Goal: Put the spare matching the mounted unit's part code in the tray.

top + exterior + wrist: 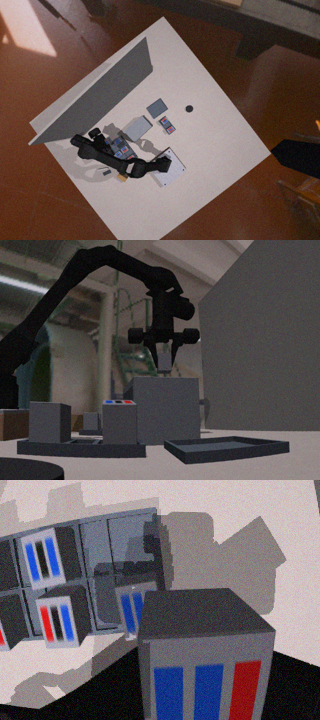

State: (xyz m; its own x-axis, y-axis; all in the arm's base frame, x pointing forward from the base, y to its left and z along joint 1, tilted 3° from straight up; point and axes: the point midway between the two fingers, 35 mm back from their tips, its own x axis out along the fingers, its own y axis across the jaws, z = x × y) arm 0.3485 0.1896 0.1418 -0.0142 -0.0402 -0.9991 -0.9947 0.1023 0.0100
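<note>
My gripper tip is now 38 cm to the left of the dark tray, 17 cm above it and 2 cm past it. Round my gripper tip: grey wall panel: 20 cm ahead, 17 cm to the right, 5 cm above; then grey mounted unit: 18 cm to the right, 12 cm below, 6 cm behind.
</note>
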